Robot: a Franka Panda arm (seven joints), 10 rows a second.
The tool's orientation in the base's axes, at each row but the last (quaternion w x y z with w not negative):
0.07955, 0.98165, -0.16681, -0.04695
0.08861, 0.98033, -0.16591, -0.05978
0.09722, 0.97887, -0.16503, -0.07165
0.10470, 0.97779, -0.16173, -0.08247
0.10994, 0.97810, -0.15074, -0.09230
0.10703, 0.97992, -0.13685, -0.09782
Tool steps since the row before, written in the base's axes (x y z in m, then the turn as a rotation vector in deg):
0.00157, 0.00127, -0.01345, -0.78, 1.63, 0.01
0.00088, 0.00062, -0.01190, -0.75, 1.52, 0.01
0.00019, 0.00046, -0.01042, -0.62, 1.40, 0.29
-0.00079, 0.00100, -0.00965, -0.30, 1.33, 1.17
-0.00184, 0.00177, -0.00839, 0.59, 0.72, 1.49
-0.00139, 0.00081, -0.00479, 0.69, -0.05, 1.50
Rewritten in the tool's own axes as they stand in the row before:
0.00193, -0.00400, 0.01286, -1.28, -1.27, -0.15
0.00166, -0.00316, 0.01140, -1.21, -1.17, -0.13
0.00115, -0.00271, 0.01001, -1.08, -1.04, -0.41
0.00016, -0.00292, 0.00928, -0.87, -0.87, -1.31
-0.00105, -0.00318, 0.00811, 0.11, -0.47, -1.69
-0.00077, -0.00155, 0.00475, 0.42, 0.23, -1.58

